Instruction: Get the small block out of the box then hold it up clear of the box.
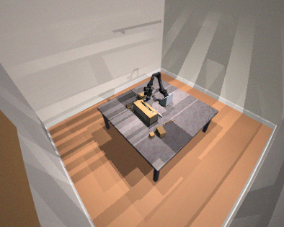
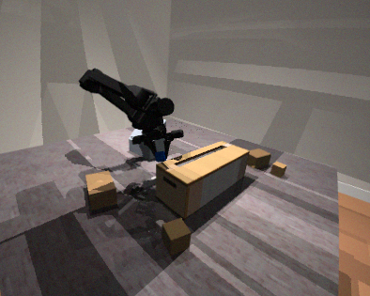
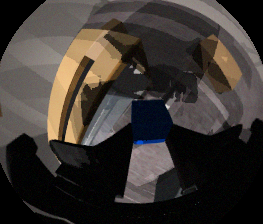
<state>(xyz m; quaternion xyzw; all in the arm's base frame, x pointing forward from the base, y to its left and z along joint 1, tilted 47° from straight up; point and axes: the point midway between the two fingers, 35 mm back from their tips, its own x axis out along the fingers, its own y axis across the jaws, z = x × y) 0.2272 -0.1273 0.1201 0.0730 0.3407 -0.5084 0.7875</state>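
My gripper tip is 1 cm to the left of the blue block and 1 cm below it.
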